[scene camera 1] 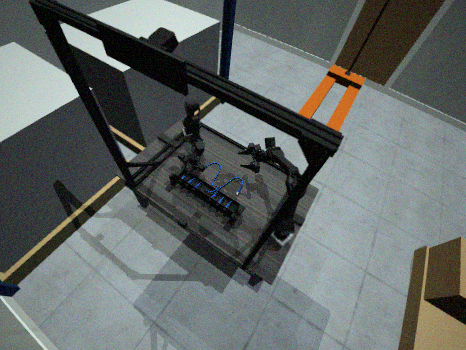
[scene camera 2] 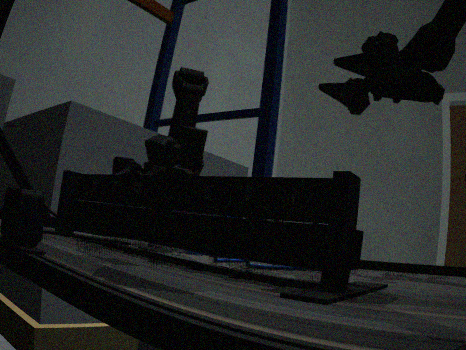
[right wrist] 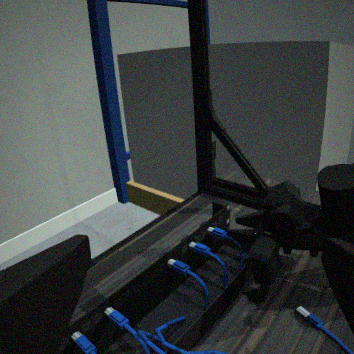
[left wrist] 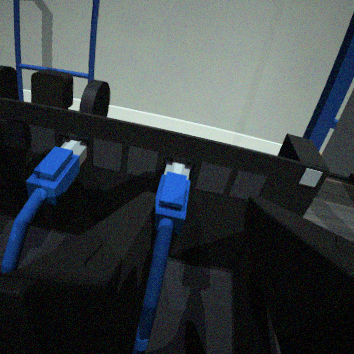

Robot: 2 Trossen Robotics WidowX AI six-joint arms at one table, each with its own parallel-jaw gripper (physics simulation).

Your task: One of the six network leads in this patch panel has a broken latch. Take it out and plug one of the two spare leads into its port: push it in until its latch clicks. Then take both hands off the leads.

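Places are measured from the left arm's base along level axes (x right, y ahead, z up), in millimetres.
Pixels of known places: left gripper, fingertip midpoint: (scene camera 1: 184,173) (right wrist: 231,226) (left wrist: 200,206); right gripper, fingertip midpoint: (scene camera 1: 239,159) (scene camera 2: 326,75) (right wrist: 209,250); left arm's base, origin of the base link: (scene camera 1: 189,130); right arm's base, origin of the base link: (scene camera 1: 281,234).
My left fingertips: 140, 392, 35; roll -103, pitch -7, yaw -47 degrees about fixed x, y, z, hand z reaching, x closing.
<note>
Ahead of a thing's pixels: the offset from my left fingertips to its top centre, as dx, dy, dz. "pt": to the spot under its first point. Level surfaces: height alone.
The dark patch panel {-86, +158, +4} (scene camera 1: 209,194) (scene camera 2: 215,197) (left wrist: 225,149) holds several blue leads. Two of them, one left (left wrist: 54,172) and one near the middle (left wrist: 173,195), sit in ports in the left wrist view. The right wrist view shows further plugged leads {-43, +113, -9} (right wrist: 179,266) {-115, +214, -9} (right wrist: 117,317). A spare lead's loose plug {pt -311, +194, -96} (scene camera 1: 238,192) lies right of the panel; another {pt -158, -71, -92} (right wrist: 310,316) lies on the table. My left gripper (left wrist: 200,206) (right wrist: 231,226) is partly open at the panel, its left fingertip beside the middle lead. My right gripper (scene camera 1: 243,158) (scene camera 2: 327,74) is open, high above the table. Latch condition cannot be told.
The table {dz -105} (scene camera 1: 260,220) stands inside a black frame (scene camera 1: 82,90). The spare leads' blue cables {pt -217, +17, -101} (scene camera 1: 216,175) loop beside the panel and cross near its middle. In scene camera 2 the panel hides much of the left gripper. An orange pallet jack (scene camera 1: 345,107) stands on the floor behind.
</note>
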